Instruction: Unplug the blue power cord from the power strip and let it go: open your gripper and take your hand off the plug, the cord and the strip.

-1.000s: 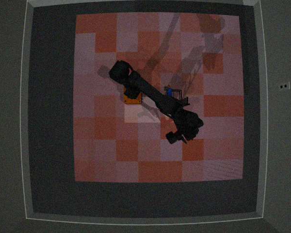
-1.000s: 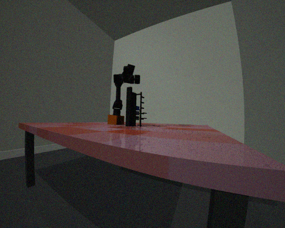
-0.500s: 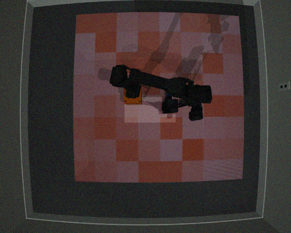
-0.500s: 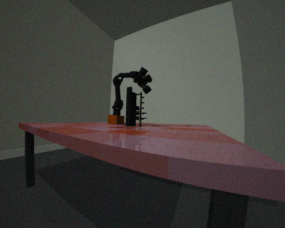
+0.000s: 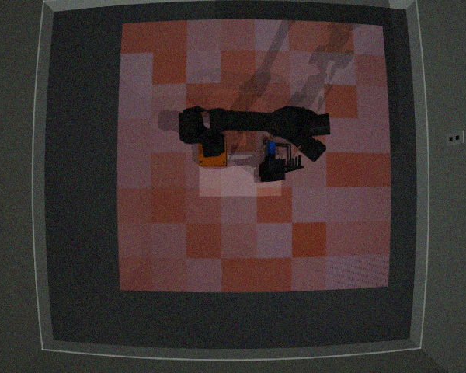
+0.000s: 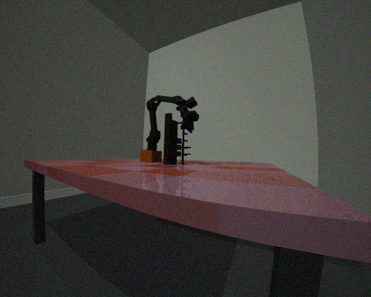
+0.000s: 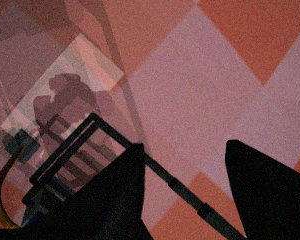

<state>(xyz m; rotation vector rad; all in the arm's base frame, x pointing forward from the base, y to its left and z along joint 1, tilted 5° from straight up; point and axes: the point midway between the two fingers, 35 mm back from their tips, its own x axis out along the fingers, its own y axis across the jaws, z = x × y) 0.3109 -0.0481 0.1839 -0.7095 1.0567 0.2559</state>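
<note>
The blue plug lies 10 cm behind my gripper tip, 1 cm to the right of it and 5 cm below it.
</note>
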